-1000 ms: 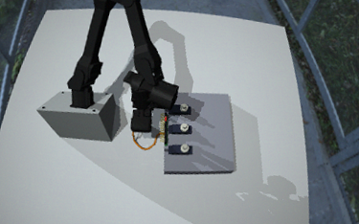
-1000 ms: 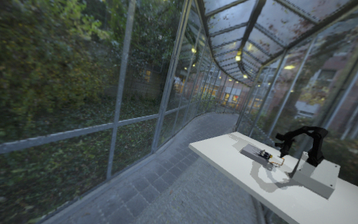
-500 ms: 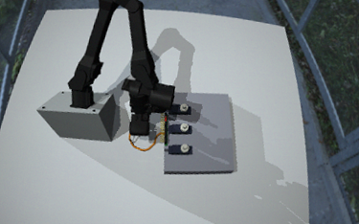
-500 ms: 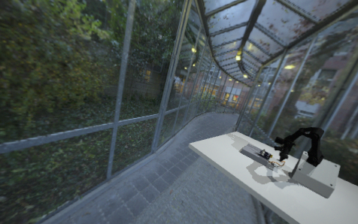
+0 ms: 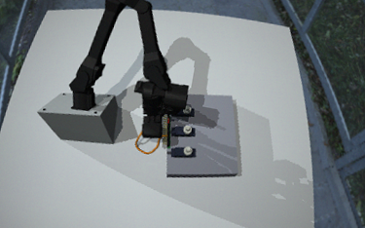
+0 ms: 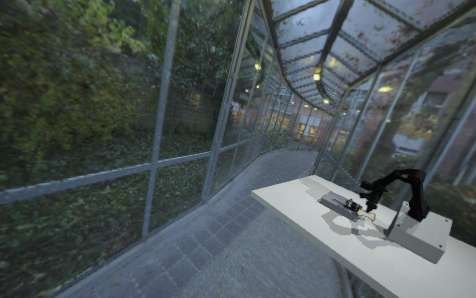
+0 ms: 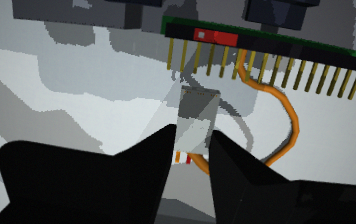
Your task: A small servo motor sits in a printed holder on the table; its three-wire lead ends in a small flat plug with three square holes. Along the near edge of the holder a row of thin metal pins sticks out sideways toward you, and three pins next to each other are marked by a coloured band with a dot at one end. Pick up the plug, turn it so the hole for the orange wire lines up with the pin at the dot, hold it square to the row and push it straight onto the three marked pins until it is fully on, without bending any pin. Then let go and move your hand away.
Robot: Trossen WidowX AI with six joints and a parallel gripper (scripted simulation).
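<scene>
The red band is 50 mm ahead of my gripper tip and 10 mm to the left of it. From my gripper tip the other things lie so: pale dot (50 mm ahead, 10 mm to the left); grey holder (210 mm ahead, 50 mm below).
</scene>
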